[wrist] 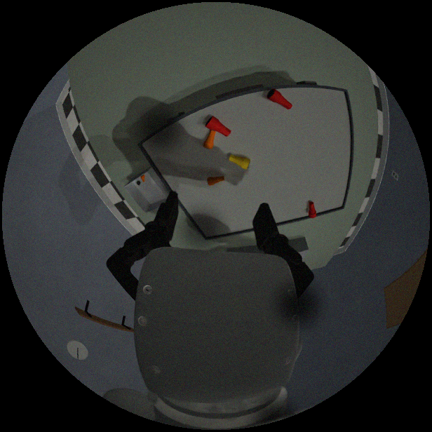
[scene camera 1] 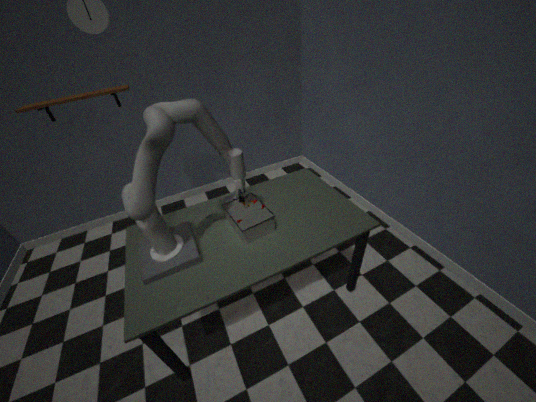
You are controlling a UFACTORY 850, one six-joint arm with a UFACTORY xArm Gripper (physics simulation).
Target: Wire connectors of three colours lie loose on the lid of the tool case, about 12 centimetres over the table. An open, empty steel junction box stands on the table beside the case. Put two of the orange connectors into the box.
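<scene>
My gripper (scene camera 1: 242, 198) (wrist: 218, 206) is open and empty, above the lid (scene camera 1: 255, 218) (wrist: 295, 150) of the tool case. In the wrist view, one orange connector (wrist: 215, 180) lies on the lid a little ahead of the fingertips. Another orange connector (wrist: 209, 140) lies farther off, against or very near a red connector (wrist: 218, 126). A yellow connector (wrist: 239, 161) lies to their right. The steel junction box (wrist: 152, 194) stands beside the case at the left, with an orange connector (wrist: 143, 178) inside; the left finger partly overlaps the box's near edge.
Two more red connectors (wrist: 279, 99) (wrist: 312, 209) lie near the lid's edges. The case stands on the green table (scene camera 1: 300, 210) (wrist: 200, 40), its lid raised above the top. The arm's base plate (scene camera 1: 150, 270) is at the table's left part.
</scene>
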